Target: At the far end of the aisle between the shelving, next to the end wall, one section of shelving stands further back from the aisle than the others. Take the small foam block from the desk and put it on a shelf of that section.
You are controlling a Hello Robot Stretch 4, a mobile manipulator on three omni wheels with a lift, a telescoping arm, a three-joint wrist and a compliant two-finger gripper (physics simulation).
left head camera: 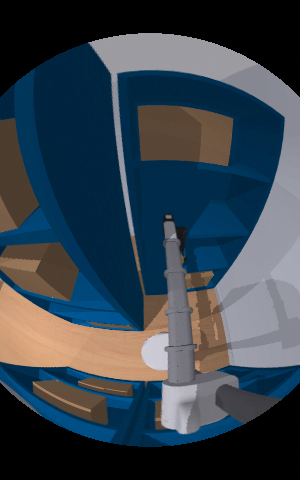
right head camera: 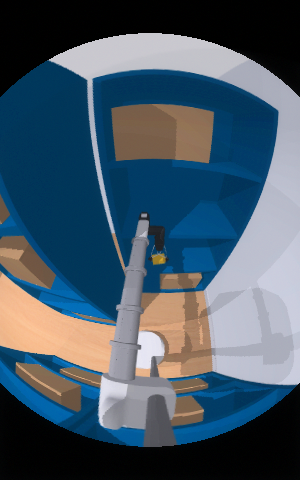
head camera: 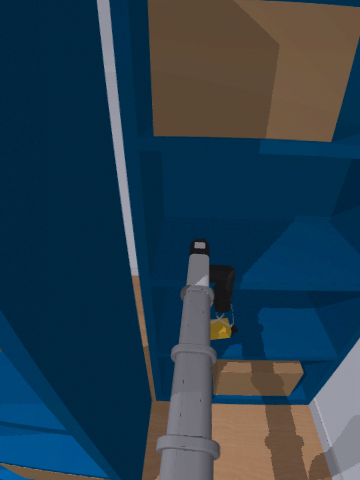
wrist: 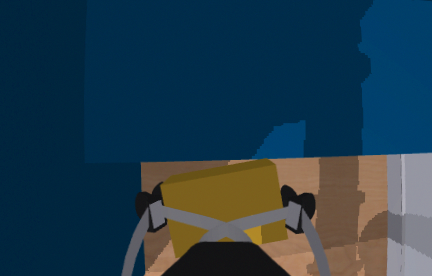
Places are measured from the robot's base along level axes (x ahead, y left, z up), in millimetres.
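Pixels of known places: gripper, fingertip midpoint: (right head camera: 158,260) (head camera: 217,332); robot's base, link origin: (left head camera: 162,350) (right head camera: 143,348).
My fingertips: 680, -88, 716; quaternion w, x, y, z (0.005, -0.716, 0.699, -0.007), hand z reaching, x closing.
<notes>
For each thing: its middle in the pictures, then the offset to it from my fingertips, as dx, dy, dz. "spot": a spot on its surface instead.
- yellow foam block, body centre: (head camera: 217,328) (right head camera: 158,258) +0, +0, +23
- set-back blue section, surface spot: (head camera: 310,289) (right head camera: 204,237) (left head camera: 219,236) spot: +41, -310, +220
- large brown box, body centre: (head camera: 239,78) (right head camera: 161,132) (left head camera: 181,134) +192, +2, +839
The yellow foam block (head camera: 220,330) (left head camera: 183,259) (right head camera: 158,259) (wrist: 225,195) is held slightly tilted between the fingertips of my gripper (head camera: 222,329) (right head camera: 159,257) (wrist: 225,214), which is shut on it. In the wrist view, floor shows beneath the block, and its far edge reaches the line of a blue shelf's front edge (wrist: 200,160). The set-back blue section (head camera: 310,289) (left head camera: 220,235) (right head camera: 200,237) stands ahead, beside the end wall. The block hangs at its front. Its exact height against the shelf boards is hard to tell. The desk does not show.
A large brown box (head camera: 215,70) (left head camera: 170,135) (right head camera: 145,132) sits on an upper shelf; a smaller one (head camera: 257,377) (right head camera: 180,281) sits at the bottom. A tall blue side panel (head camera: 60,200) rises on the left. The end wall (head camera: 345,400) (left head camera: 260,320) (right head camera: 250,320) is on the right. More shelving stands behind the arm.
</notes>
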